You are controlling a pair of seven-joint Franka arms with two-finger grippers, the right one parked.
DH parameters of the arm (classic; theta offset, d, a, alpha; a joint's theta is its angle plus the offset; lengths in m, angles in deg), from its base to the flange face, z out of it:
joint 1: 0 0.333 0 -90
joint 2: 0 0 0 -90
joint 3: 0 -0.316 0.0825 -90
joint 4: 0 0 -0.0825 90
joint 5: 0 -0.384 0 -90
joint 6: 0 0 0.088 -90
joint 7: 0 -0.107 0 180
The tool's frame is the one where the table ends.
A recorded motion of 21 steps. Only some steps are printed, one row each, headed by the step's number.
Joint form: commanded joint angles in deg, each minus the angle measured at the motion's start. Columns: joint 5, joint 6, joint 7, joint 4, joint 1, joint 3, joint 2.
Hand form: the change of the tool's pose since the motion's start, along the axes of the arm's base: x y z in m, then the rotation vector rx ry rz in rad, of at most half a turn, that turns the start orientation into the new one. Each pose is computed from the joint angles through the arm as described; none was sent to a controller.
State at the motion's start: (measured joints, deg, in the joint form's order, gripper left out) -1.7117 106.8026 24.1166 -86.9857 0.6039 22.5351 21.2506
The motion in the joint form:
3: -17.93 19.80 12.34 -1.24 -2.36 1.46 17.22
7: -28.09 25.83 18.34 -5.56 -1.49 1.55 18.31
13: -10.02 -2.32 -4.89 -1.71 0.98 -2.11 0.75
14: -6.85 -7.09 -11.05 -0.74 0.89 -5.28 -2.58
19: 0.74 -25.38 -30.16 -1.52 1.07 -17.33 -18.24
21: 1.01 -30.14 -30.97 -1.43 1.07 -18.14 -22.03
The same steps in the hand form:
3: 0.0339 -0.0400 -0.1729 0.0962 -0.1064 0.0290
7: 0.0252 -0.0350 -0.2078 0.1708 -0.1852 0.0152
13: 0.0073 0.0451 -0.0287 0.1881 0.0173 -0.0930
14: 0.0005 0.0736 0.0057 0.1730 0.0435 -0.1293
19: -0.0770 0.1831 0.1335 0.1028 0.1275 -0.2286
21: -0.1051 0.1901 0.1641 0.1003 0.1432 -0.2282

